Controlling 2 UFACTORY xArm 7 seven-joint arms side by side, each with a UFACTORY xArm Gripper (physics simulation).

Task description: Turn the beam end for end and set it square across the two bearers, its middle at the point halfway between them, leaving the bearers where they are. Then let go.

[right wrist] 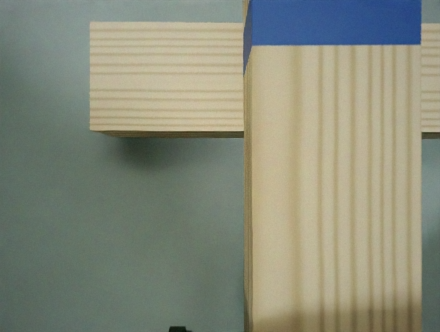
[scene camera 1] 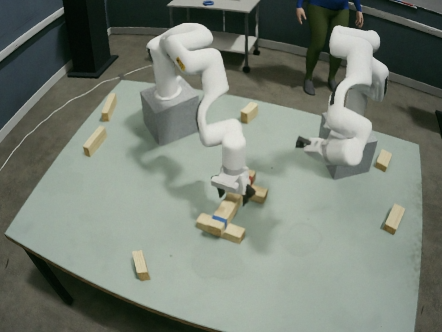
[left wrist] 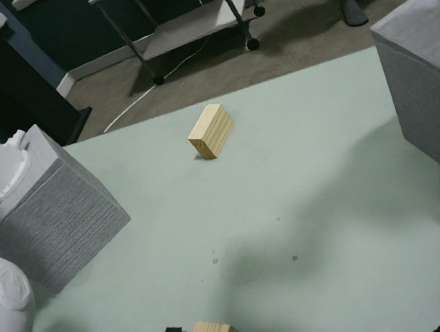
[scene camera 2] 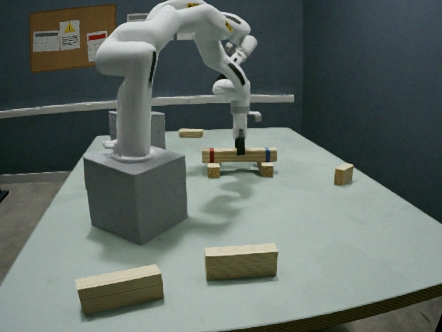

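The beam lies level across the two bearers and looks square to them, its middle about halfway between them. Its blue band is over the near bearer, its red band over the far bearer. My right gripper is open around the beam's middle; a fingertip shows apart from the beam's side in the right wrist view. My left gripper is open, off to the side.
Loose wooden blocks lie around the table. Grey pedestals carry the arms. A trolley and a person stand behind the table.
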